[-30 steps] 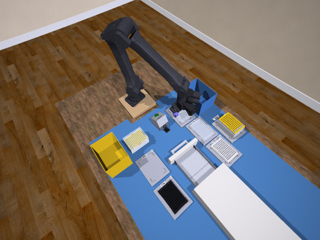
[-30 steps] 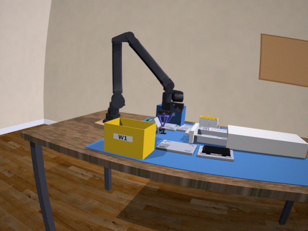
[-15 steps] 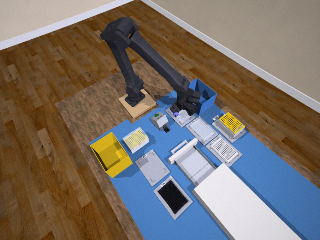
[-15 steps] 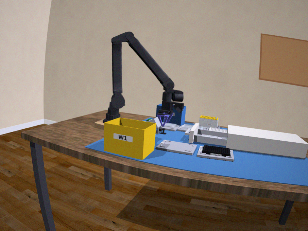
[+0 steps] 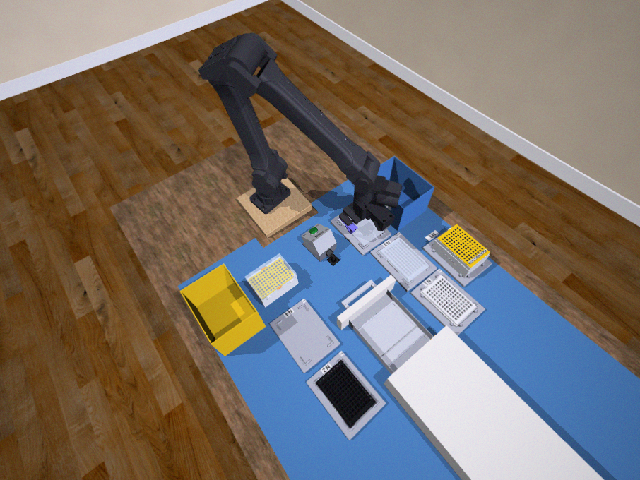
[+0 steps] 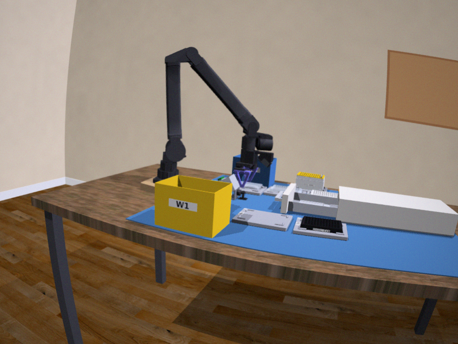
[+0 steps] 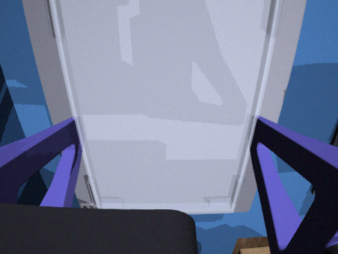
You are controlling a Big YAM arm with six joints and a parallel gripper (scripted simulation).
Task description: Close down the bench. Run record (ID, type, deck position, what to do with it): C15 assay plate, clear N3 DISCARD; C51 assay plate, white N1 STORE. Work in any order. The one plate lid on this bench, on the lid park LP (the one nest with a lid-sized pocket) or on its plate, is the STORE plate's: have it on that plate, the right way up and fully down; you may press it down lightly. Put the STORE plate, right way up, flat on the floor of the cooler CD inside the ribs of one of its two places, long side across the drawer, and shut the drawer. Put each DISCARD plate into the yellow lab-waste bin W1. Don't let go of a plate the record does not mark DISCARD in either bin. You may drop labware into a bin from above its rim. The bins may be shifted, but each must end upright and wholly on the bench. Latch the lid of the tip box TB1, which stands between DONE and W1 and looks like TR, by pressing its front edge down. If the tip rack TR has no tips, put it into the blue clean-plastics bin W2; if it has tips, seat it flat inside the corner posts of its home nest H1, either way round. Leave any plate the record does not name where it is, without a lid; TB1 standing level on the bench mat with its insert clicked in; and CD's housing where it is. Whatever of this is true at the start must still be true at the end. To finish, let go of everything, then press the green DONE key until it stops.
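The lid park nest LP lies 20 mm below my hand. From my hand the other things lie so: N3 label (100 mm ahead, 10 mm to the left, 10 mm below); then clear plate lid (right at my hand); then blue bin W2 (150 mm to the left, 20 mm ahead, 10 mm above).
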